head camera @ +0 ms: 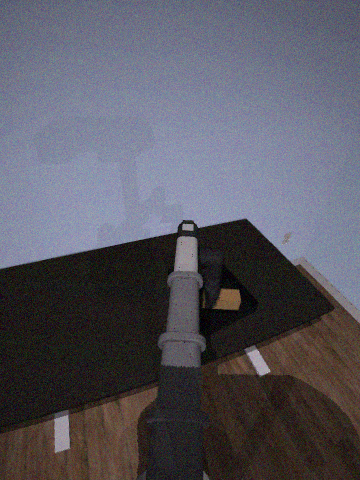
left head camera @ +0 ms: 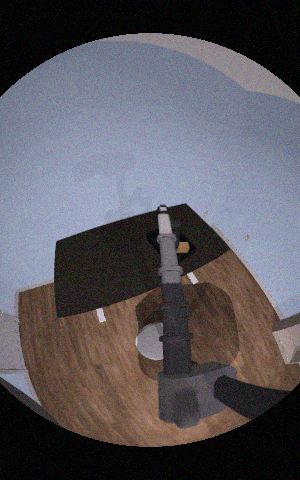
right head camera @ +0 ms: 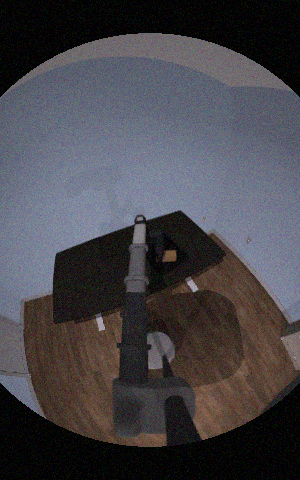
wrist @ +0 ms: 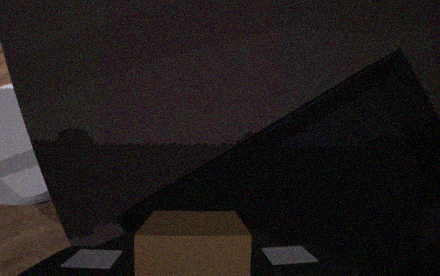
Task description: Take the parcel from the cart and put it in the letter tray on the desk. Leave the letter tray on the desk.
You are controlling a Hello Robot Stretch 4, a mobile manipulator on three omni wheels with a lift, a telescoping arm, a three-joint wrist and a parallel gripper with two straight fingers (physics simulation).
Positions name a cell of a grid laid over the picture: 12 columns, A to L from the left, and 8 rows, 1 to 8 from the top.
Scene:
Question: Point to a dark desk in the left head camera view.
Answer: E5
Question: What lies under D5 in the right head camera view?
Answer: A dark desk.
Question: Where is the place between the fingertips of my gripper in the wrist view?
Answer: At F8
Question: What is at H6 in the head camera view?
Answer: A black letter tray.

